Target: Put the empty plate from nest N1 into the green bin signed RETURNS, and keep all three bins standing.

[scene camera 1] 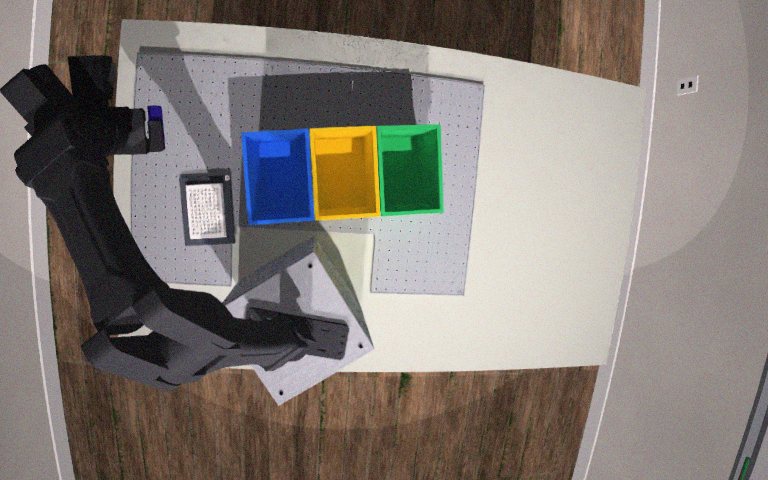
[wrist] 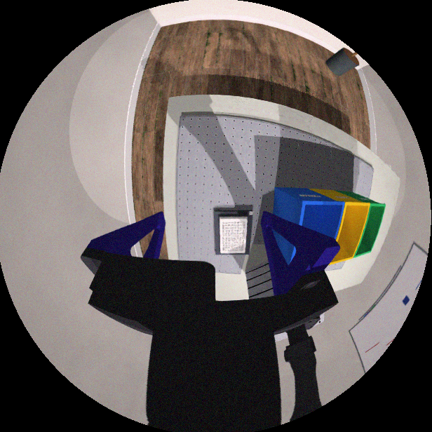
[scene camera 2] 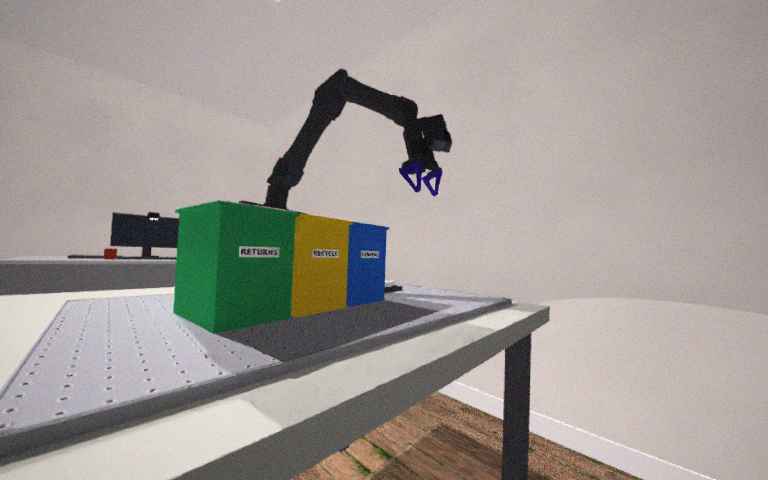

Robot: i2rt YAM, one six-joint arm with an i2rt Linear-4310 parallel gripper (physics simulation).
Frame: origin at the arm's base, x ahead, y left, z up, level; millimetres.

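Seen in the pictures: gripper, fingertip midpoint: [scene camera 1: 133, 123] [scene camera 2: 427, 193]; arm's base, link origin: [scene camera 1: 296, 333].
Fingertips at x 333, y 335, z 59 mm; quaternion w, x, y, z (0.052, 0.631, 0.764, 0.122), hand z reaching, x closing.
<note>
Pixels of each thing's top centre, then the offset from my fingertips to it. Level surfaces: height alone.
- flat white plate with many small wells, top centre: [scene camera 1: 205, 211] dx -159, dy -77, dz -268 mm
- dark rectangular nest, top centre: [scene camera 1: 206, 211] dx -159, dy -77, dz -279 mm
- green bin, top centre: [scene camera 2: 236, 211] [scene camera 1: 411, 169] dx +21, dy -501, dz -114 mm
- yellow bin, top centre: [scene camera 1: 345, 173] [scene camera 2: 300, 219] dx -12, dy -374, dz -114 mm
- blue bin, top centre: [scene camera 1: 277, 177] [scene camera 2: 345, 225] dx -46, dy -246, dz -114 mm
- perforated grey board, surface height: dz -293 mm
- pale table, surface height: dz -306 mm
A flat white plate with many small wells [scene camera 1: 205, 210] [wrist: 233, 235] lies in a dark rectangular nest [scene camera 1: 228, 215] [wrist: 218, 240], left of the bins in the overhead view; no N1 sign is readable. The green bin [scene camera 1: 410, 181] [scene camera 2: 254, 288] [wrist: 371, 230], signed RETURNS, stands upright at the far end of the row from the nest. The yellow bin [scene camera 1: 345, 181] [scene camera 2: 320, 283] [wrist: 354, 227] and blue bin [scene camera 1: 280, 183] [scene camera 2: 367, 277] [wrist: 322, 220] stand upright beside it. My gripper [scene camera 2: 425, 192] [wrist: 212, 216] is open and empty, high above the board's nest side. A blue finger [scene camera 1: 154, 112] shows in the overhead view.
The bins and nest stand on a perforated grey board [scene camera 1: 419, 254] [scene camera 2: 101, 339] [wrist: 197, 165] on the pale table [scene camera 1: 543, 226]. The arm's base plate [scene camera 1: 334, 362] lies near the bins on the table's near side. A monitor [scene camera 2: 141, 229] stands on a surface behind.
</note>
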